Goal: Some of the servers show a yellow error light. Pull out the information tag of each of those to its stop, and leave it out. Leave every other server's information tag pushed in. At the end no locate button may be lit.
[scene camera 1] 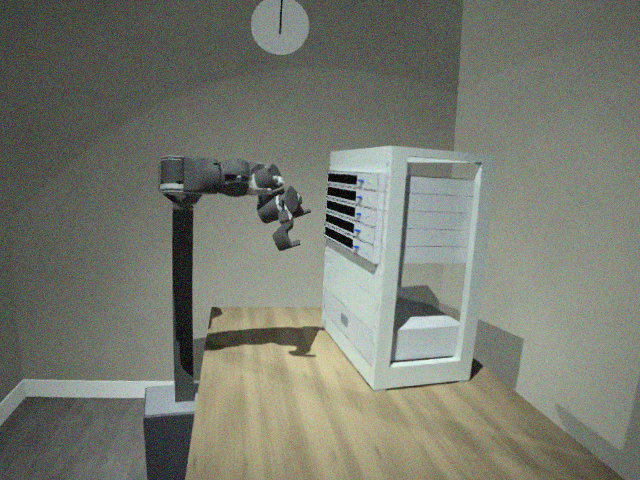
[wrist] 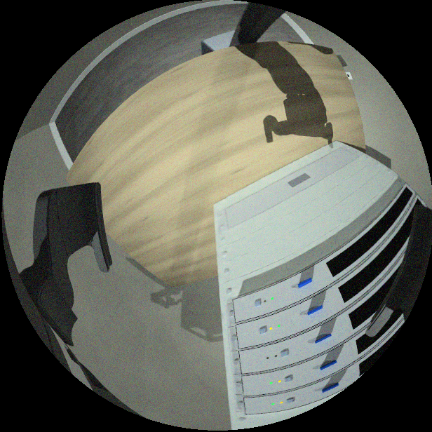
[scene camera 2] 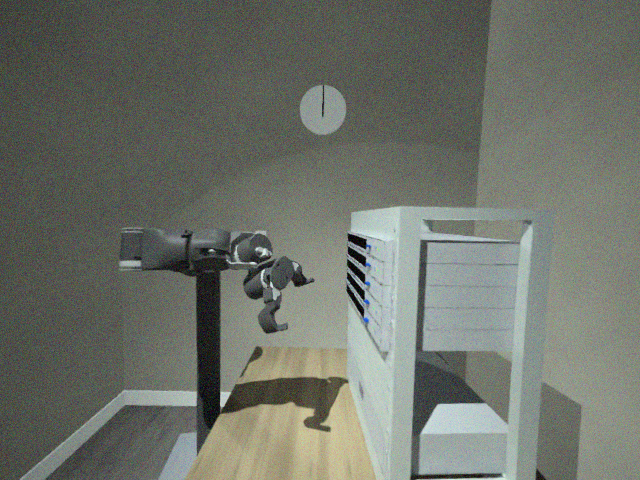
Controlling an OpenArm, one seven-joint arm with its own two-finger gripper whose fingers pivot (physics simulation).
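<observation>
My gripper (scene camera 1: 303,226) (scene camera 2: 298,303) (wrist: 219,261) is open and empty, in front of the rack's server faces and apart from them. Several stacked servers show in the wrist view, lowest first. The lowest has a green light and a dark one. The second has a yellow light (wrist: 271,328) and a green one. The middle one shows two dark lights. The fourth has a yellow light (wrist: 279,381) and a green one, as does the top one, with its yellow light (wrist: 281,402). The blue-ended tags look alike in reach, the lowest tag (wrist: 305,283) included. No locate button looks lit.
The white rack (scene camera 1: 387,310) (scene camera 2: 405,310) (wrist: 225,320) stands on the wooden table (scene camera 1: 289,413) (scene camera 2: 289,449) (wrist: 165,150). Blank panels lie below the servers. A white box (scene camera 1: 429,341) (scene camera 2: 462,449) sits low inside the rack. The arm's shadow falls on the table.
</observation>
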